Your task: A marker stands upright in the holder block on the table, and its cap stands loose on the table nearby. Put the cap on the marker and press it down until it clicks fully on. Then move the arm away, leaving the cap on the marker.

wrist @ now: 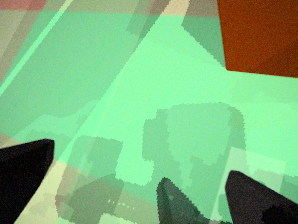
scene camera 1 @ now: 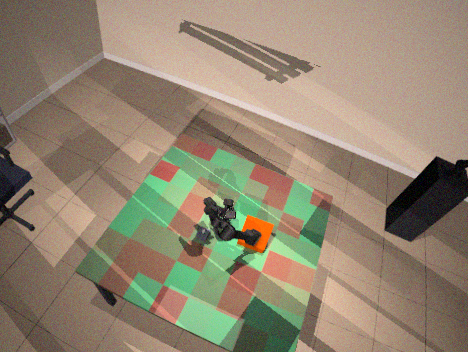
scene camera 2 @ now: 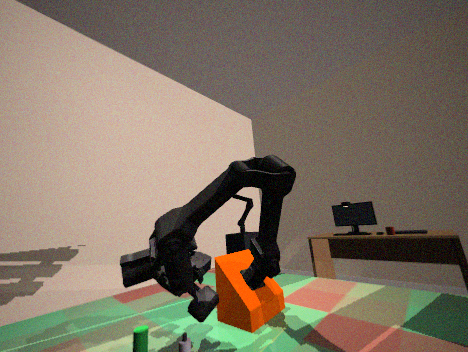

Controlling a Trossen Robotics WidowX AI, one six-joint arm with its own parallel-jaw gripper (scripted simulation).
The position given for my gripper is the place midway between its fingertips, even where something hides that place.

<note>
My gripper [scene camera 2: 187,304] is open, with nothing in its grasp.
My gripper shows as well in the wrist view [wrist: 142,164].
</note>
